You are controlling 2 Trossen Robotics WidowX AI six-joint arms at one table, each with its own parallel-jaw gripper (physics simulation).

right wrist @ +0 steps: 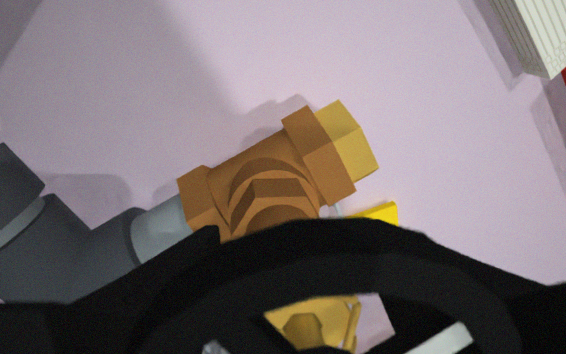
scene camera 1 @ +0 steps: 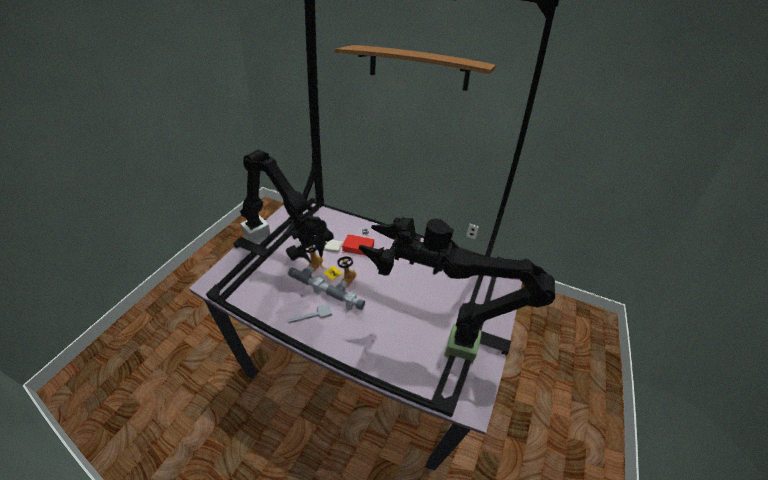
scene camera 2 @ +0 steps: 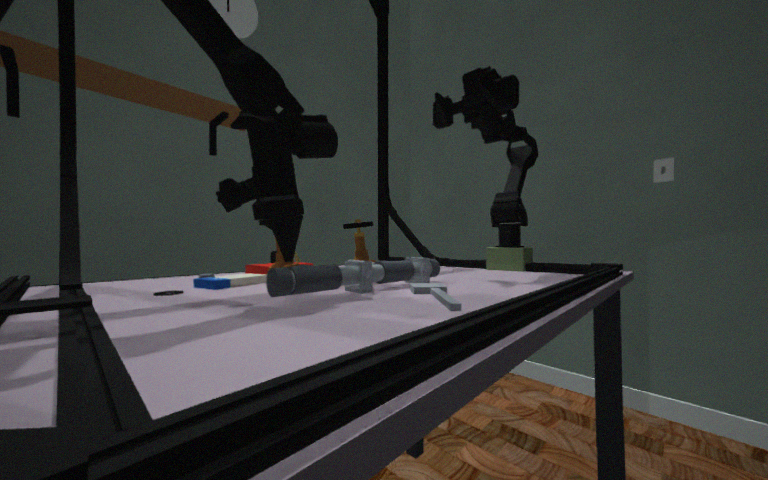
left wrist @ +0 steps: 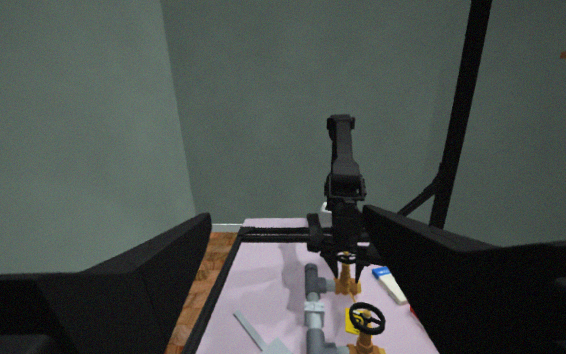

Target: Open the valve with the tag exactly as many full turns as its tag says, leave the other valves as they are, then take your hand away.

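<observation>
The brass valve with the tag stands at the left end of the grey pipe in scene camera 1. Its yellow tag lies on the table between the valves; its numeral looks like a 2. My right gripper points down and is shut on this valve's black handwheel. The second brass valve stands untouched. My left gripper is open and empty, high above the table.
A red box and a white block with a blue end lie behind the valves in scene camera 1. A grey spatula-like tool lies before the pipe. A dark frame borders the table.
</observation>
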